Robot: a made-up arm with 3 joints. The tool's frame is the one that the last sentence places.
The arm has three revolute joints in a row. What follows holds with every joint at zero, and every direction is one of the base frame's.
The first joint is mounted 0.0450 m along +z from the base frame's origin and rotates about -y.
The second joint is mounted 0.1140 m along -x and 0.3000 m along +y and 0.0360 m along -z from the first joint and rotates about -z.
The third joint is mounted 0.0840 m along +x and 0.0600 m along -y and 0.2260 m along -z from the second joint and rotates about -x.
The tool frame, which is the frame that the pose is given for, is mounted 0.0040 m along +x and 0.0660 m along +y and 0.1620 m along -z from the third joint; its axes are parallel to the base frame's.
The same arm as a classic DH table. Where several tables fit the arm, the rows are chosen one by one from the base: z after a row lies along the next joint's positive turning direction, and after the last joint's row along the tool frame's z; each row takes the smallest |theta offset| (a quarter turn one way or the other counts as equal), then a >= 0, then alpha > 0; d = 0 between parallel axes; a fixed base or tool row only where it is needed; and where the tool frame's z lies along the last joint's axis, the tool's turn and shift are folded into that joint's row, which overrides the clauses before.
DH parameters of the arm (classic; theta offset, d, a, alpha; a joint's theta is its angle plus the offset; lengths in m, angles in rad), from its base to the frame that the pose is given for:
base (fixed): 0 0.045 0 1.5708
joint 1: 0 -0.3 -0.114 1.5708
joint 2: 1.5708 0.262 0.06 -1.5708
joint 3: 0 -0.088 -0.066 -1.5708
tool (fixed): 1.5708 -0.162 0 0

